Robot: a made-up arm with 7 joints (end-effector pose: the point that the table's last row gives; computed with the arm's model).
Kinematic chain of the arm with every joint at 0, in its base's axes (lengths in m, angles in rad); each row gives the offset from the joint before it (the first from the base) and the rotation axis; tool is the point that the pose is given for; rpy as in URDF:
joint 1: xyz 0 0 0.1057 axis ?
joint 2: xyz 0 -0.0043 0.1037 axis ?
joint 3: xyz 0 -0.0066 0.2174 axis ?
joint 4: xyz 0 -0.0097 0.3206 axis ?
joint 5: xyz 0 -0.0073 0.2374 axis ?
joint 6: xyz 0 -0.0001 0.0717 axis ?
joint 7: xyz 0 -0.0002 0.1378 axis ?
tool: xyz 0 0 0 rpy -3.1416 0 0
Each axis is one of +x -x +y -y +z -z.
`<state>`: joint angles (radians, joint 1 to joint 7).
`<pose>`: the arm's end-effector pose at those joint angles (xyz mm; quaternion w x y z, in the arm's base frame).
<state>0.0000 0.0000 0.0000 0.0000 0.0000 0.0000 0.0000</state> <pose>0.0 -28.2 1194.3 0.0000 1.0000 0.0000 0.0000</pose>
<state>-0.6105 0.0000 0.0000 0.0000 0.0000 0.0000 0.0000</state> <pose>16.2 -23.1 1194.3 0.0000 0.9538 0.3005 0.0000</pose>
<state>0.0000 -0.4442 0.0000 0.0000 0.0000 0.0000 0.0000</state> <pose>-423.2 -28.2 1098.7 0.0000 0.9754 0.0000 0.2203</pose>
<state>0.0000 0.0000 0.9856 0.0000 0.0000 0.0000 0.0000</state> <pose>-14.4 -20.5 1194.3 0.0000 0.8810 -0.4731 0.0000</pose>
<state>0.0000 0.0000 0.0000 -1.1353 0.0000 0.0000 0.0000</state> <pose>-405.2 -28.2 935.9 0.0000 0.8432 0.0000 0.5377</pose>
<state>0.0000 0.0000 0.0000 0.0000 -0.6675 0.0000 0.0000</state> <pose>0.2 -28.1 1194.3 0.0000 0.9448 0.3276 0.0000</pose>
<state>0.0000 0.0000 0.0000 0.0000 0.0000 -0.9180 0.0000</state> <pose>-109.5 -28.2 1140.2 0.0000 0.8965 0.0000 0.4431</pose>
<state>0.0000 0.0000 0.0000 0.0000 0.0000 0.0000 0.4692</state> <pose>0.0 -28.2 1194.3 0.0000 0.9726 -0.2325 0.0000</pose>
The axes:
joint 1: -z
joint 2: +y
joint 3: -z
joint 4: +y
joint 5: -z
joint 6: +y
joint 7: -z

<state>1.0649 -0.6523 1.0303 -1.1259 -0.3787 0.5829 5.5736</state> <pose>-37.3 679.9 728.1 0.4156 0.6999 -0.5532 0.1773</pose>
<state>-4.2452 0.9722 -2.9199 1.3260 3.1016 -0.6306 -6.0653</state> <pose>-17.8 -248.9 867.7 0.4353 0.3831 -0.7892 0.2025</pose>
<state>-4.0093 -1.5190 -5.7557 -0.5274 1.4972 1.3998 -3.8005</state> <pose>495.5 681.4 38.5 0.8499 0.3385 0.3650 -0.1731</pose>
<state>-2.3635 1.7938 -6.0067 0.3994 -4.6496 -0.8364 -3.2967</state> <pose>-619.6 573.0 -165.3 0.5405 -0.3855 0.2102 -0.7177</pose>
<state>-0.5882 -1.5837 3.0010 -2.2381 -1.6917 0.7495 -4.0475</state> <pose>-209.3 -190.3 528.6 0.4314 -0.1215 -0.8919 -0.0607</pose>
